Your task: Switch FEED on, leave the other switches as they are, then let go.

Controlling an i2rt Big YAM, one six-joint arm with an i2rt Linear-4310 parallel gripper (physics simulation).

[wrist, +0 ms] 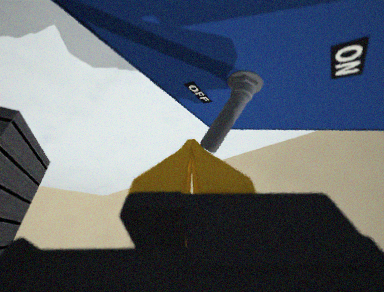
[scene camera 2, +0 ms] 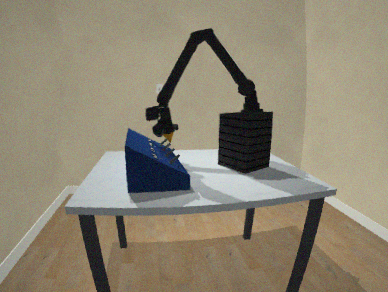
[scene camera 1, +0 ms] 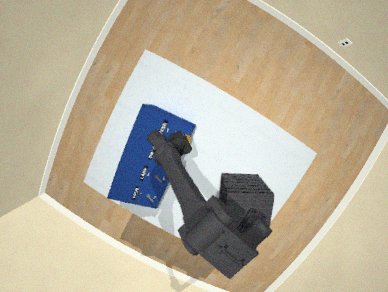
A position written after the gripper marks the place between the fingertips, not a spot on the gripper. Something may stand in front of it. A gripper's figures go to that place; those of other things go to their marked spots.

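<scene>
The gripper point(wrist: 191, 145) is 13 cm from the lens, while a feed lever point(wrist: 219, 129) is 9 cm from the lens.
</scene>
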